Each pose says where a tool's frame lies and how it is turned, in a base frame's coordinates. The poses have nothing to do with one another.
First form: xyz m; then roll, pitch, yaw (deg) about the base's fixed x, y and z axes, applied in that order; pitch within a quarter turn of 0, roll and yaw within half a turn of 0.
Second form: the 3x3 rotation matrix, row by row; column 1 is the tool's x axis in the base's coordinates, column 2 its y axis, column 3 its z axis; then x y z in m. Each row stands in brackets. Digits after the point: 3 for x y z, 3 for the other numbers.
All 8 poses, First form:
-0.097, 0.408, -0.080, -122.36, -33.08, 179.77
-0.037, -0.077, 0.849, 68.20, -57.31, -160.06
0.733, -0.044, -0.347, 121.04, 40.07, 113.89
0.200, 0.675, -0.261, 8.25, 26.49, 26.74
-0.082, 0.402, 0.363, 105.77, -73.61, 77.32
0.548, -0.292, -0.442, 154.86, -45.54, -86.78
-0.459, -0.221, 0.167, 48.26, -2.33, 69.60
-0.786, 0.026, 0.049, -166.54, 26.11, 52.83
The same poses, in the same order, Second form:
[[-0.838, -0.459, -0.296], [0.003, 0.537, -0.844], [0.546, -0.708, -0.448]], [-0.097, 0.408, -0.080]
[[-0.508, 0.861, -0.023], [-0.184, -0.083, 0.979], [0.842, 0.501, 0.201]], [-0.037, -0.077, 0.849]
[[-0.310, 0.248, 0.918], [0.700, 0.713, 0.044], [-0.644, 0.656, -0.395]], [0.733, -0.044, -0.347]
[[0.799, -0.388, 0.459], [0.403, 0.913, 0.070], [-0.446, 0.128, 0.886]], [0.200, 0.675, -0.261]
[[0.062, 0.062, 0.996], [0.275, -0.960, 0.043], [0.959, 0.272, -0.077]], [-0.082, 0.402, 0.363]
[[0.039, -0.921, -0.388], [-0.699, 0.252, -0.669], [0.714, 0.298, -0.634]], [0.548, -0.292, -0.442]
[[0.348, -0.635, 0.690], [0.937, 0.204, -0.285], [0.041, 0.746, 0.665]], [-0.459, -0.221, 0.167]
[[0.543, 0.713, -0.444], [0.716, -0.669, -0.200], [-0.440, -0.209, -0.873]], [-0.786, 0.026, 0.049]

